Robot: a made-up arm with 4 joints.
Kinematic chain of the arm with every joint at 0, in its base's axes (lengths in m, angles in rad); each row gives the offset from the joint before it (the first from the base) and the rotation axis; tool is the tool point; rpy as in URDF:
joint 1: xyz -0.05 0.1 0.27 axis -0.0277 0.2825 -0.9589
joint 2: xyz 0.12 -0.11 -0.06 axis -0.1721 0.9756 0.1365
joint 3: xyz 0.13 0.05 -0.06 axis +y
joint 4: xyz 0 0.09 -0.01 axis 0.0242 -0.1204 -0.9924
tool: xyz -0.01 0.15 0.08 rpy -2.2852 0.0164 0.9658
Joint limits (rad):
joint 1: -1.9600..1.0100
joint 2: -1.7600..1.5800
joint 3: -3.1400..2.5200
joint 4: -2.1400..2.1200
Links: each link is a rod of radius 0.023 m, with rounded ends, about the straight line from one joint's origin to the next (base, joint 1, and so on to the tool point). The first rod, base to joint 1, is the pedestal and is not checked.
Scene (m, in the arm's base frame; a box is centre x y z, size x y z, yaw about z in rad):
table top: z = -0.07
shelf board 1: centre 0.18 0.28 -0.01 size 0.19 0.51 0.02 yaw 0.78
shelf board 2: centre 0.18 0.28 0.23 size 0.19 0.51 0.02 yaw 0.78
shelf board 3: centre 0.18 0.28 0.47 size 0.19 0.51 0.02 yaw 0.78
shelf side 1: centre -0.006 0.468 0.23 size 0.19 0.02 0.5 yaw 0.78
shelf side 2: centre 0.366 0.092 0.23 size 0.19 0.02 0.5 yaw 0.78
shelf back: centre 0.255 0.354 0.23 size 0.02 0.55 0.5 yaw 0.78
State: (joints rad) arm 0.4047 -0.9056 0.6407 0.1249
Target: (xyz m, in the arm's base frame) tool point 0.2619 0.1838 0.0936
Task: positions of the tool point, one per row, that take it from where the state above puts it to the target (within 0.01 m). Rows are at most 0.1 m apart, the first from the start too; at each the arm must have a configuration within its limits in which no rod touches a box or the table.
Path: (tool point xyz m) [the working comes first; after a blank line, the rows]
Joints at the target: 0.3407 0.2939 0.7685 0.1864
Straight joint move there: touches shelf board 2.

1: 0.2235 0.0967 0.3621
2: 0.1912 0.0653 0.3620
3: 0.1547 0.0445 0.3612
4: 0.1791 0.0200 0.3243
5: 0.1949 0.0048 0.2803
6: 0.2012 -0.0001 0.2334
7: 0.1981 0.0049 0.1877
8: 0.1862 0.0190 0.1471
9: 0.1673 0.0403 0.1150
10: 0.1433 0.0664 0.0936
11: 0.1878 0.0988 0.0838
12: 0.2281 0.1380 0.0832
13: 0.2619 0.1838 0.0936

